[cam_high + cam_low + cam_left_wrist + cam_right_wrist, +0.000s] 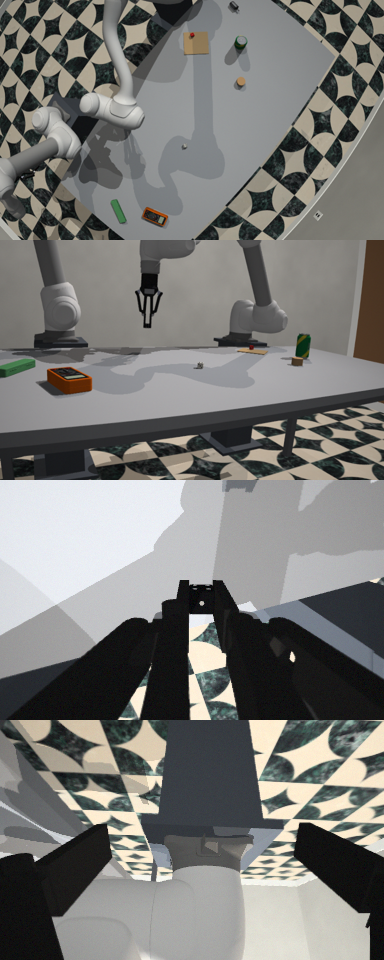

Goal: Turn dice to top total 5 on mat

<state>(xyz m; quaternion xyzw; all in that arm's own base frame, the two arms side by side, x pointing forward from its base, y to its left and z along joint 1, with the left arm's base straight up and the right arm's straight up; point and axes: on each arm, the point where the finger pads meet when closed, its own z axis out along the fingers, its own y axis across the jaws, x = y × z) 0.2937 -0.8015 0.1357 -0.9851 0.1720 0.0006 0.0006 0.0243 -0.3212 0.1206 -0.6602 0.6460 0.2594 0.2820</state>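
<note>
My left hand is 10 cm short of the tan mat, 55 cm to the right of it and 13 cm above it. Also, from my left hand: red die (5 cm ahead, 58 cm to the left, 12 cm below); green block (37 cm ahead, 55 cm to the right, 12 cm below); wooden cylinder (44 cm ahead, 53 cm to the left, 12 cm below).
</note>
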